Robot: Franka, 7 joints.
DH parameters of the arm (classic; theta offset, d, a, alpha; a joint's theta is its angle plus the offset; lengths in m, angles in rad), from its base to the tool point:
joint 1: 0 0.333 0 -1.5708
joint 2: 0 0 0 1.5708
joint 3: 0 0.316 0.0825 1.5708
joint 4: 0 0 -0.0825 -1.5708
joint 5: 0 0.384 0 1.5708
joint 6: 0 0 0.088 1.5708
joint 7: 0 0.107 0 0
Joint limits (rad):
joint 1: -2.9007..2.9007
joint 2: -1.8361..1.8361
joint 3: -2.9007..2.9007
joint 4: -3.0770..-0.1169
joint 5: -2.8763..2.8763
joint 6: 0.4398..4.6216
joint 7: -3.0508..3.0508
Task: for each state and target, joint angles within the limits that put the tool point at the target. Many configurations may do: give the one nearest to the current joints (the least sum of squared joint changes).
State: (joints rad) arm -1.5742 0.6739 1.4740 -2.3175 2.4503 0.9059 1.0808
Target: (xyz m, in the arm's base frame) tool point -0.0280 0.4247 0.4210
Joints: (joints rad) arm -0.7957 0.1742 2.2032 -2.6646 2.2618 1.0617 1.0808
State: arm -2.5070 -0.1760 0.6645 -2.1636 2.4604 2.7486 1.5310
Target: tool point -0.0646 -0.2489 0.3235
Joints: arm -2.2529 -0.6007 0.7587 -2.8487 2.6328 3.3233 1.5310
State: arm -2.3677 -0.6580 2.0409 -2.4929 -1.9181 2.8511 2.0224
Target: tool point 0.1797 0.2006 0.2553
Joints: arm -2.0163 0.1672 2.4100 -2.8847 -2.0137 3.4524 2.0224
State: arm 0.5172 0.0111 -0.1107 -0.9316 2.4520 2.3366 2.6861
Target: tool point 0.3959 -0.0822 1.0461
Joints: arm 0.2747 -0.1264 -0.4030 -1.0224 2.4535 2.4160 2.6861
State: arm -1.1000 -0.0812 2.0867 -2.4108 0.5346 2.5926 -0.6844
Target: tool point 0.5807 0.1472 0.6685
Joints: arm -1.4640 0.2105 1.8566 -1.8065 0.5253 2.7563 -0.6844
